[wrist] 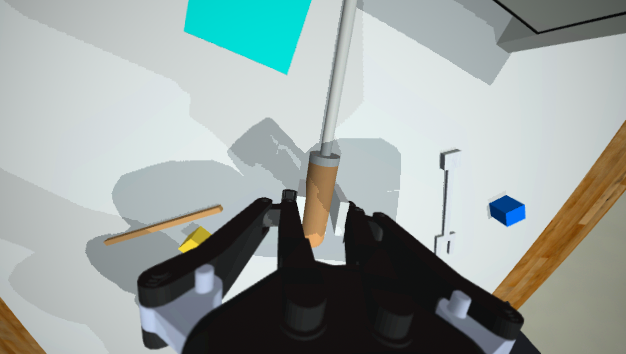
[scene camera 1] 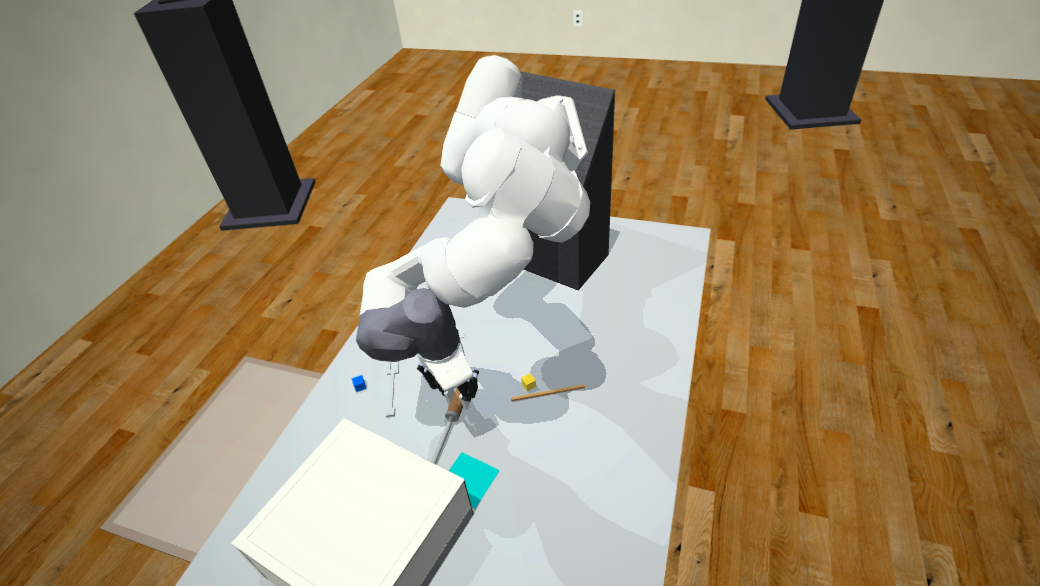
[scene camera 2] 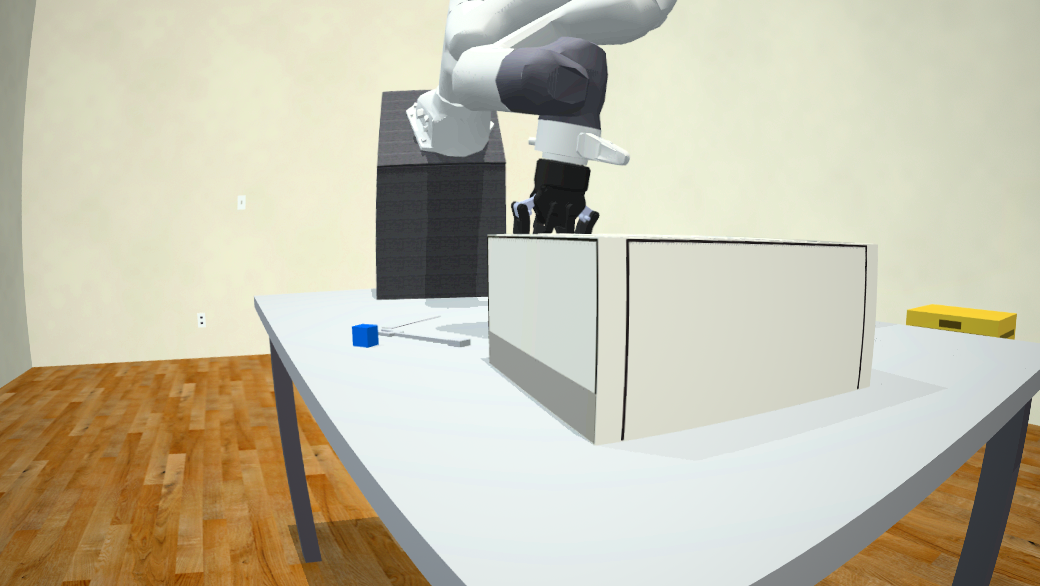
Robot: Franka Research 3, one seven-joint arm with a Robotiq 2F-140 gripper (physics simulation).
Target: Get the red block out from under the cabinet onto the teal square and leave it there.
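Observation:
My gripper (scene camera 1: 454,393) (wrist: 317,193) is shut on the brown handle of a long tool (scene camera 1: 454,406) (wrist: 322,185). The tool's thin grey rod points away from the fingers, toward the cabinet's near edge in scene camera 1. In scene camera 2 the cabinet hides the fingertips and the tool. The white cabinet (scene camera 1: 356,502) (scene camera 2: 742,327) (wrist: 575,15) stands on the table. The teal square (scene camera 1: 476,474) (wrist: 247,30) lies beside the cabinet's corner, to one side of the rod; the cabinet covers part of it in scene camera 1. The red block does not show in any view.
A blue block (scene camera 1: 358,383) (scene camera 2: 364,335) (wrist: 507,210) lies near a thin grey forked tool (scene camera 1: 393,393) (scene camera 2: 429,337) (wrist: 446,200). A yellow block (scene camera 1: 528,382) (wrist: 195,239) lies beside a thin wooden stick (scene camera 1: 548,393) (wrist: 165,225). All are on the white table (scene camera 1: 640,451) (scene camera 2: 509,473).

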